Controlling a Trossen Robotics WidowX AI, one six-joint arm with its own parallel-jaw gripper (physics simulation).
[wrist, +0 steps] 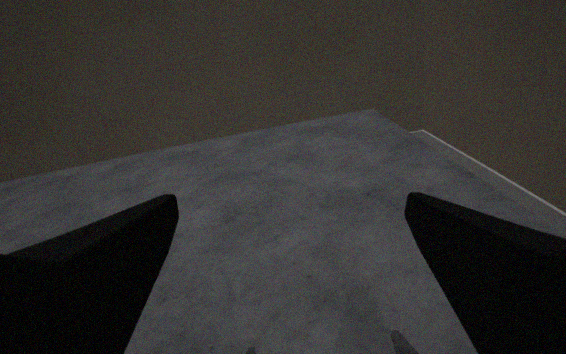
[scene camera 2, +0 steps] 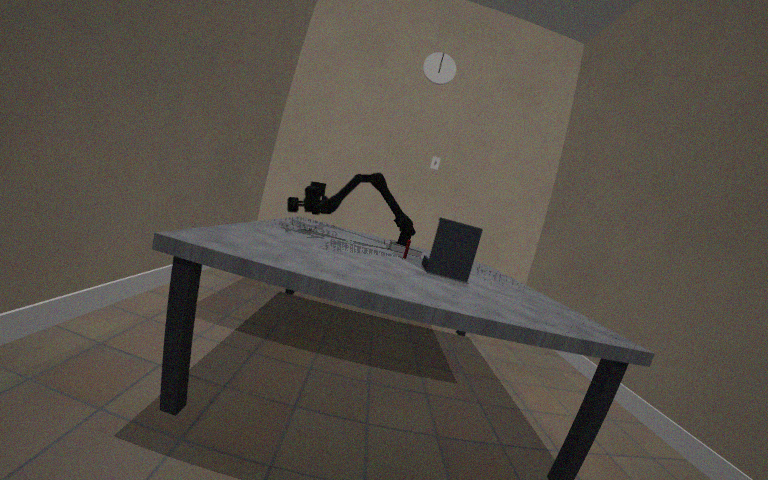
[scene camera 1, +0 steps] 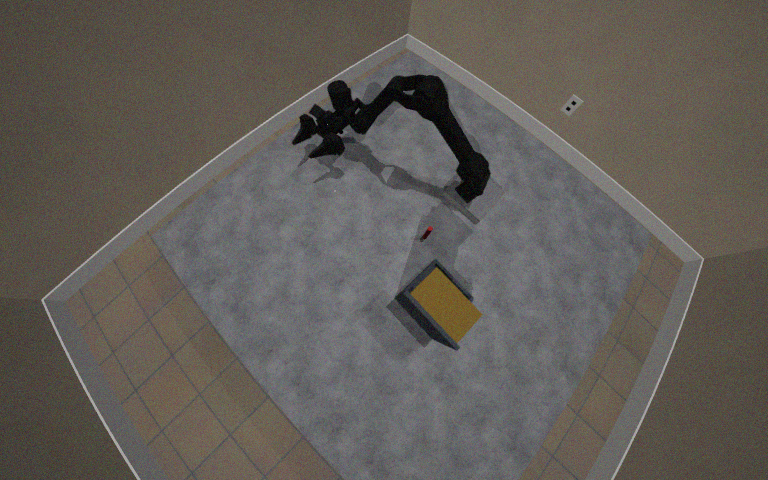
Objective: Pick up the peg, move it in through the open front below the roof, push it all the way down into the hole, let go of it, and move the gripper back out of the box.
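Places are measured from the arm's base along level axes (x ahead, y left, z up), in centimetres.
Where they show: gripper, fingertip midpoint: [wrist: 293, 204] [scene camera 2: 304, 206] [scene camera 1: 300, 150]; arm's base, origin of the base link: [scene camera 2: 402, 244] [scene camera 1: 467, 191].
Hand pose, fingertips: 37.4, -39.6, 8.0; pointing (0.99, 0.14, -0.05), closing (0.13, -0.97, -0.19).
Things, the pixels of their top centre, and the offset from my fingertips, as dx, dy, dz.
- small red peg, middle of its top: [scene camera 1: 430, 228] [scene camera 2: 409, 240] -16.3, +42.5, -3.3
- yellow roof, middle of its top: [scene camera 1: 457, 293] [scene camera 2: 457, 222] -5.9, +58.8, +8.9
A small red peg [scene camera 1: 427, 233] [scene camera 2: 406, 249] stands upright on the table between the arm's base and the box. The box, with dark grey walls [scene camera 1: 425, 320] [scene camera 2: 454, 250] and a yellow roof [scene camera 1: 446, 304], stands beyond the peg, near the middle of the table. Its inside and the hole are hidden under the roof. My gripper [scene camera 1: 301, 149] [wrist: 293, 204] is wide open and empty. It hangs above the table near the far left edge, well away from the peg and the box. The peg and the box do not show in the wrist view.
The grey table [scene camera 1: 271, 271] [scene camera 2: 351, 288] [wrist: 280, 240] carries the arm's base [scene camera 1: 474, 180] [scene camera 2: 402, 237], which stands close behind the peg. The arm [scene camera 1: 430, 93] [scene camera 2: 370, 178] arches up from it toward the left. The table's edge shows beyond the fingers in the wrist view. Walls surround the table.
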